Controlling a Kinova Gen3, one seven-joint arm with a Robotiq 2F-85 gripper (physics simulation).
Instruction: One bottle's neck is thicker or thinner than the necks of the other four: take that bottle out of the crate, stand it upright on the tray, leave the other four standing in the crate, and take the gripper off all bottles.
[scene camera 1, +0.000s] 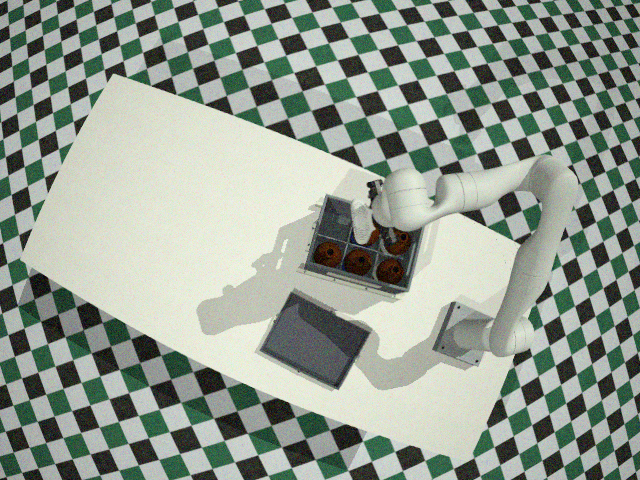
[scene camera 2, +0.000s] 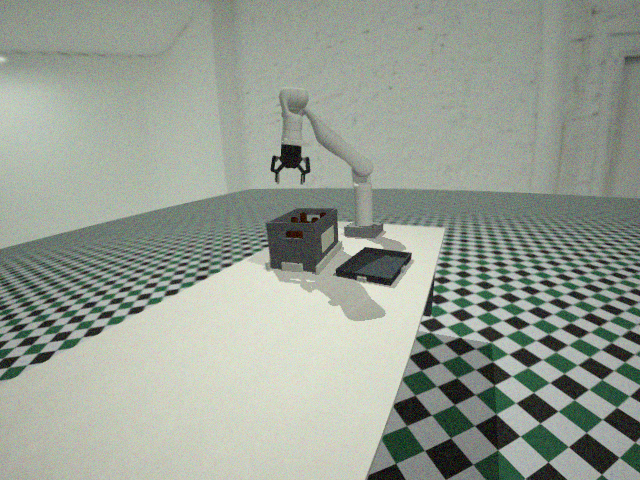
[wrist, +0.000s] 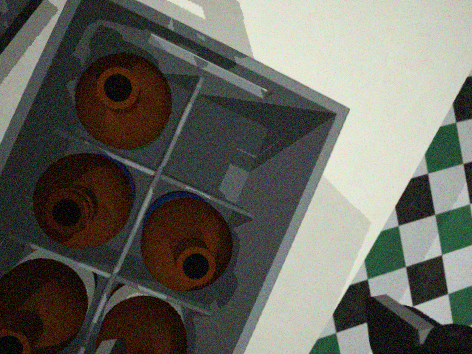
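Pixels of known places: gripper, fingertip midpoint: (scene camera 2: 289, 183) (wrist: 250, 344); arm's base, origin of the base link: (scene camera 1: 466, 333) (scene camera 2: 363, 224).
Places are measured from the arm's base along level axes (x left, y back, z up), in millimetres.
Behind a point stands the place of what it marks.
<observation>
The grey crate (scene camera 1: 400, 288) {y -268, x -72, z 130 mm} (scene camera 2: 292, 252) {y -514, x -166, z 23 mm} (wrist: 300, 94) {y -506, x -226, z 129 mm} stands on the table. Five brown bottles stand upright in it: (scene camera 1: 327, 254) {y -470, x -112, z 117 mm} (wrist: 122, 105) {y -456, x -127, z 117 mm}, (scene camera 1: 357, 261) {y -392, x -114, z 117 mm} (wrist: 95, 175) {y -406, x -124, z 76 mm}, (scene camera 1: 390, 271) {y -298, x -113, z 97 mm} (wrist: 65, 295) {y -315, x -136, z 68 mm}, (scene camera 1: 398, 241) {y -295, x -195, z 98 mm} (wrist: 145, 325) {y -314, x -198, z 73 mm} and one partly hidden by the arm (wrist: 187, 225). One corner compartment is empty. The neck at the wrist view's top left looks slightly wider, but I cannot tell surely. My gripper (scene camera 2: 290, 180) {y -386, x -211, z 251 mm} is open and empty, pointing down high above the crate. The dark tray (scene camera 1: 310, 341) {y -449, x 120, z -40 mm} (scene camera 2: 374, 263) {y -415, x 110, z -40 mm} (wrist: 17, 17) {y -503, x 3, z -21 mm} is empty.
The crate's walls and dividers rise around the bottles. The tray lies beside the crate's long side, with a low rim. The robot base (scene camera 1: 439, 335) {y -78, x 21, z -30 mm} (scene camera 2: 363, 230) {y -76, x 12, z -10 mm} stands near one end of the white table (scene camera 1: 155, 180) {y -1034, x -223, z -46 mm} (scene camera 2: 232, 361) {y -1003, x -101, z -45 mm}. The arm hangs over the crate.
</observation>
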